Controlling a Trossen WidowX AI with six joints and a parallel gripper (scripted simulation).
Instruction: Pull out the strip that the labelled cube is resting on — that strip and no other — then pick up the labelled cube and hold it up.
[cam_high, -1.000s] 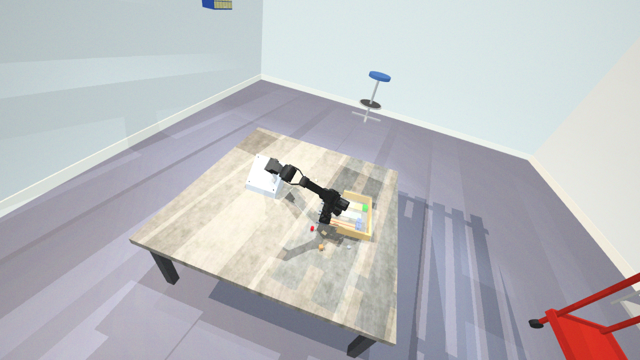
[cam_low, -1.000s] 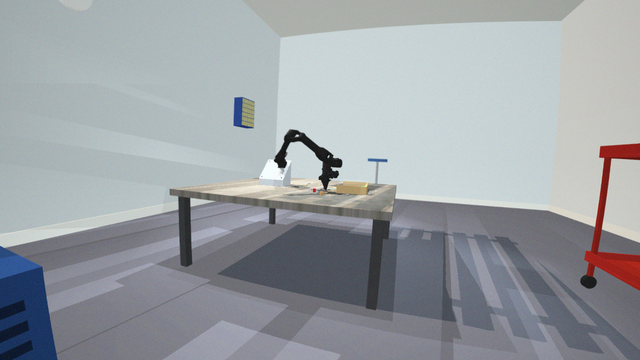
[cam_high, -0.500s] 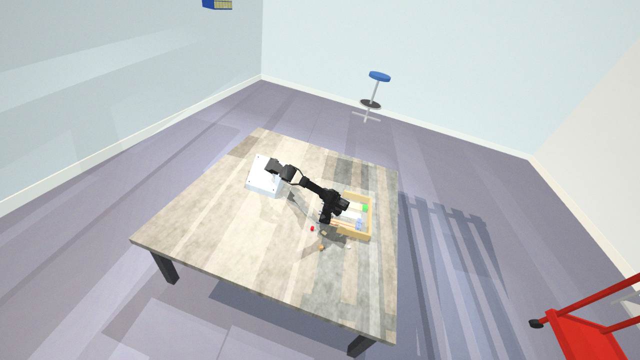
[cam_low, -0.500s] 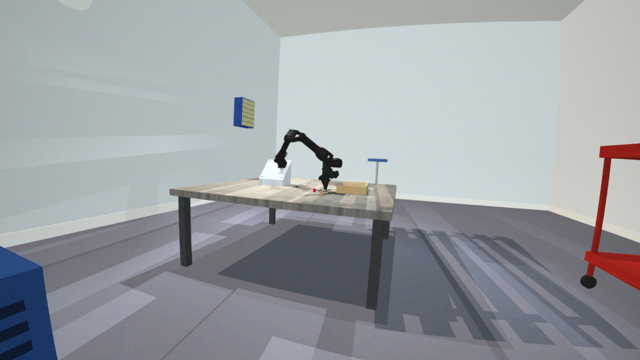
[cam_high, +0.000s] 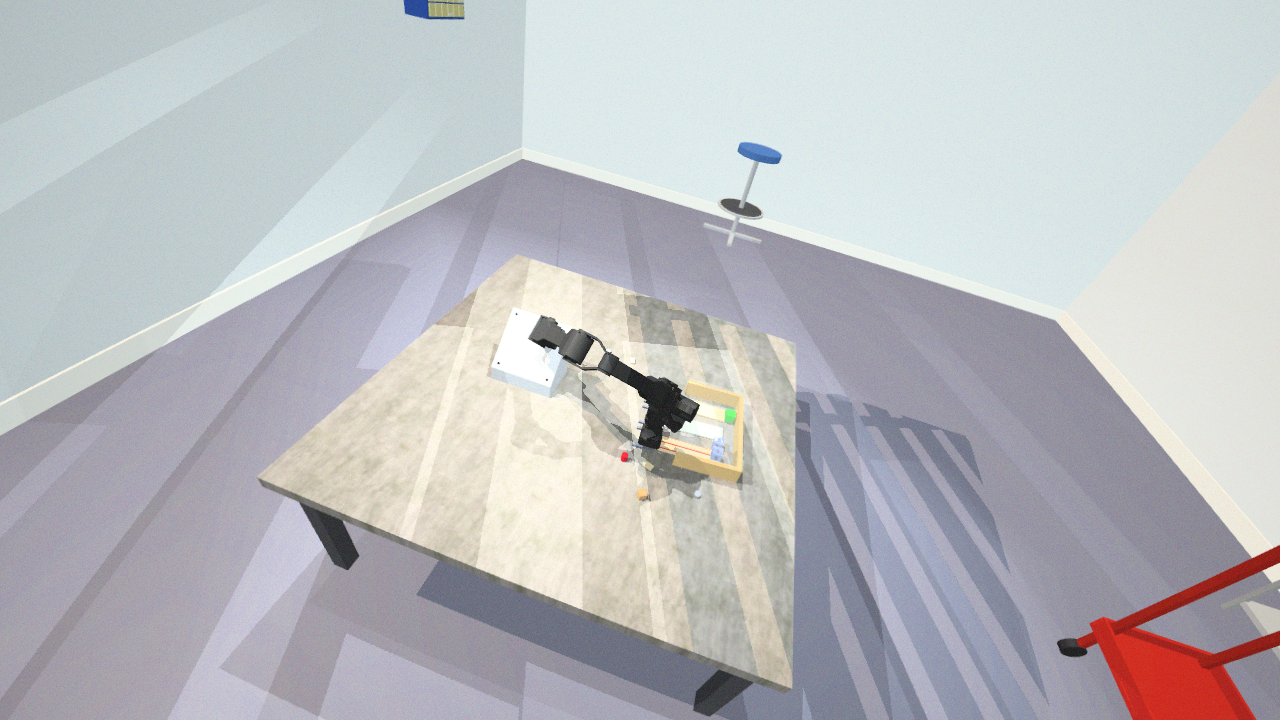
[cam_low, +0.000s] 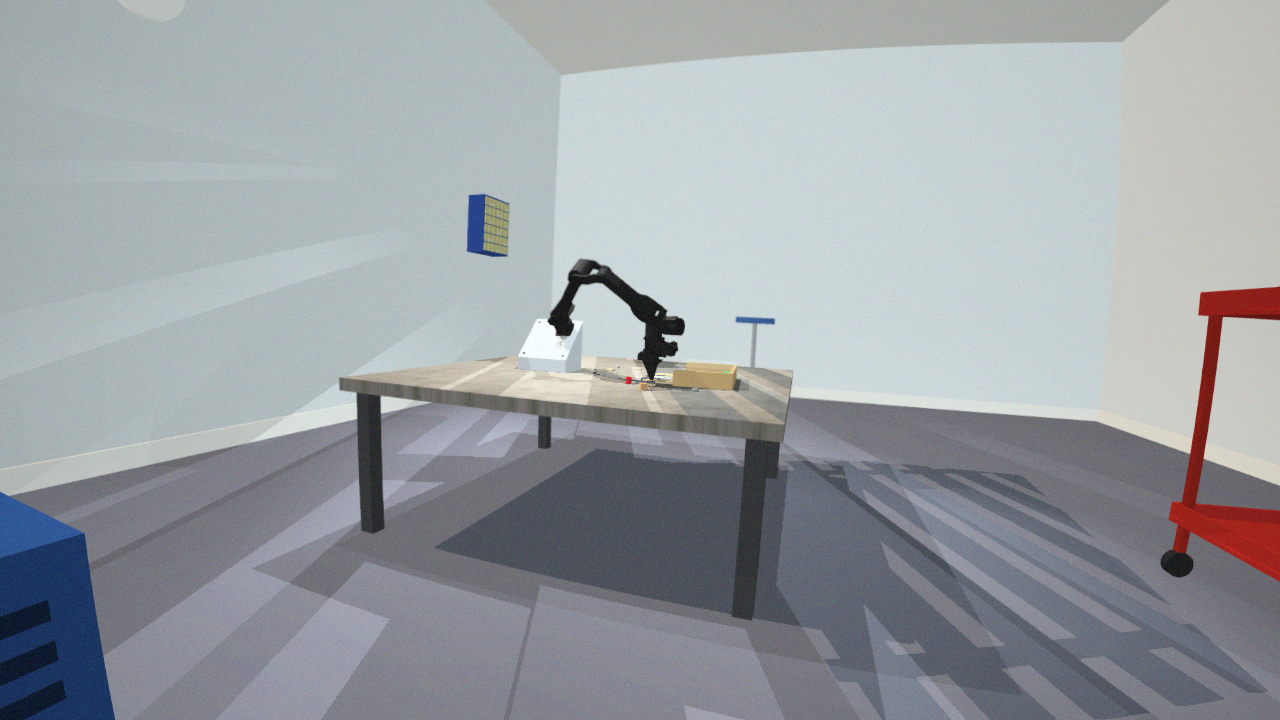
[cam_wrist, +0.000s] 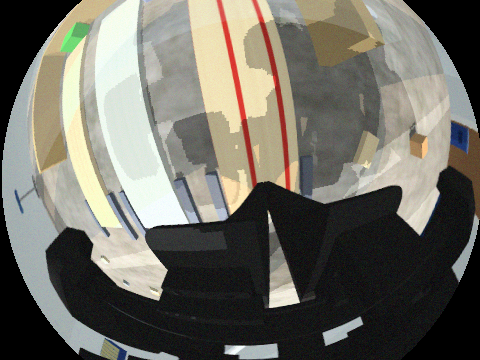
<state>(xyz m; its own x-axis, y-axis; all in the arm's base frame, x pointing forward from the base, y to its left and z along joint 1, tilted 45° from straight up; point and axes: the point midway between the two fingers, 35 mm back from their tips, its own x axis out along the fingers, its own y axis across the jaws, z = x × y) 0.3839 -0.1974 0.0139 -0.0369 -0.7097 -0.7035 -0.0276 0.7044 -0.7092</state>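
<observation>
Right now the red piece is 100 mm to the right of my gripper tip, 50 mm behind it and 10 mm above it. Round my gripper tip: tan cube: 200 mm to the right, 20 mm ahead.
</observation>
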